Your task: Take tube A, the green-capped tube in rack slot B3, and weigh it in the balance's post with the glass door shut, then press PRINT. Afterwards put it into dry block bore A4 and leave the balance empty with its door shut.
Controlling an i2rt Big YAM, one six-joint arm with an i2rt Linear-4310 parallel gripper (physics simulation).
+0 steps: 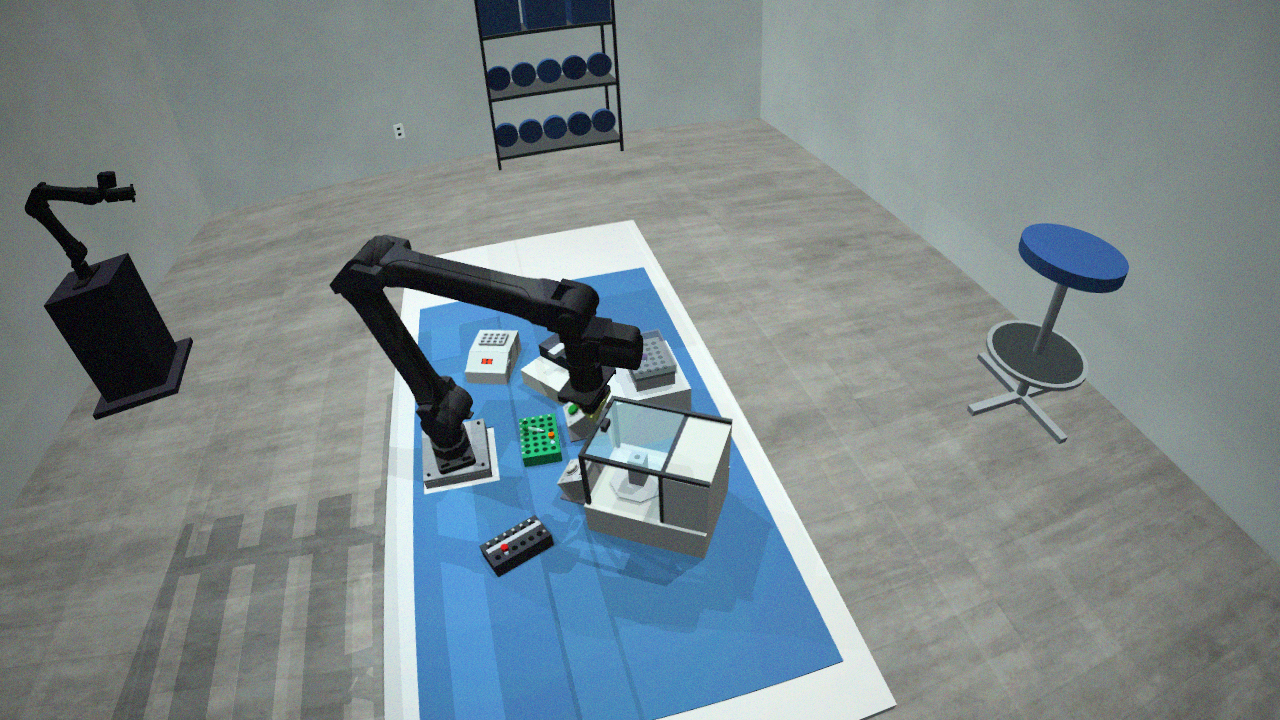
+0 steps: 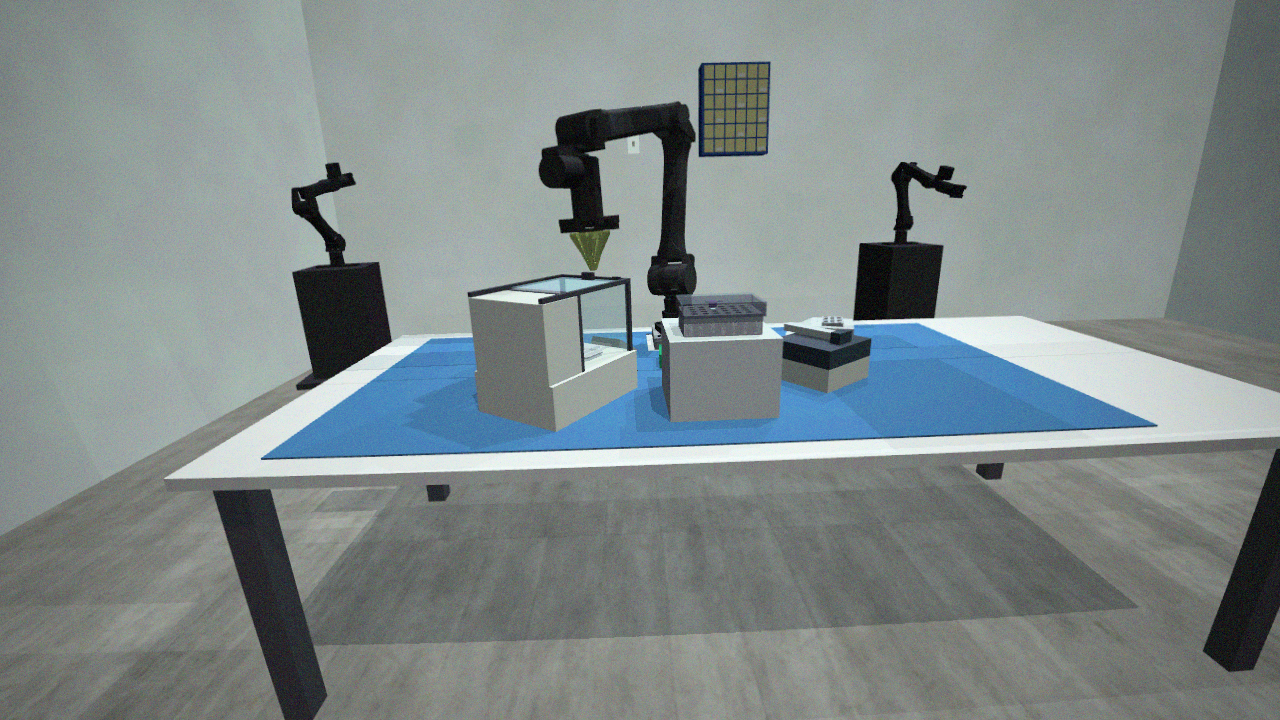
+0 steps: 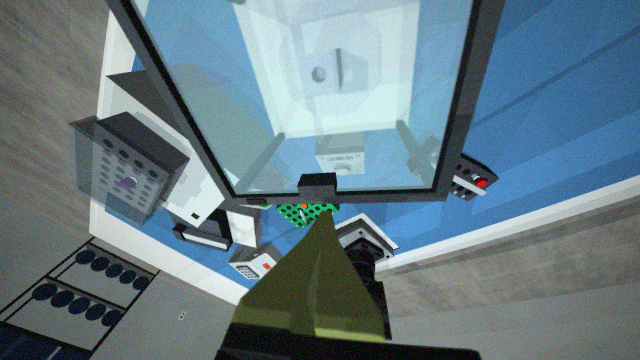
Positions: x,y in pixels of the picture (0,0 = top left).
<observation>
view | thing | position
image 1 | gripper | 593,420
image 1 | glass door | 637,435
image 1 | box with green START button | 579,427
</observation>
